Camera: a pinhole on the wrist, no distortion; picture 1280 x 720 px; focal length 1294.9 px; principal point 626.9 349.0 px. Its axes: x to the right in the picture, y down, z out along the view. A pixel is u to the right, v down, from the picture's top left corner.
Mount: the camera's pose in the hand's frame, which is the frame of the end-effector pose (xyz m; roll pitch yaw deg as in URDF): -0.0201 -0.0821 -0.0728 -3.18 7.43 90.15
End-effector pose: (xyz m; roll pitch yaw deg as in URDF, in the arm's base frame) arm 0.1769 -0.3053 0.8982 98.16 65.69 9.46
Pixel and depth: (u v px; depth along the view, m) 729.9 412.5 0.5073
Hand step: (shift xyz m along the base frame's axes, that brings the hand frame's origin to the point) 0.0061 -0.4267 0.0516
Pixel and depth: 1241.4 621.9 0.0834
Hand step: -0.0466 -0.0068 0.0253
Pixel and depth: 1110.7 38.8 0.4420
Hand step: 0.1644 -0.3432 -0.0186
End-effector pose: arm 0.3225 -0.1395 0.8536 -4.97 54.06 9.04
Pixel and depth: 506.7 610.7 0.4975
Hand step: 0.2577 0.0126 0.3689
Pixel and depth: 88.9 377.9 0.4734
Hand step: 0.3455 -0.1262 0.3028
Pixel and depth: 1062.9 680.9 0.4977
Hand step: 0.1713 0.2099 0.3636
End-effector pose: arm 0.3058 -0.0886 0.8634 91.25 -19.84 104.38
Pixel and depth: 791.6 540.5 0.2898
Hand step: 0.2177 -0.0165 -0.0392
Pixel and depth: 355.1 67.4 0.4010
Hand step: 0.3062 0.1642 -0.0980
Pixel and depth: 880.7 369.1 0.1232
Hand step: 0.0467 -0.0010 -0.0505
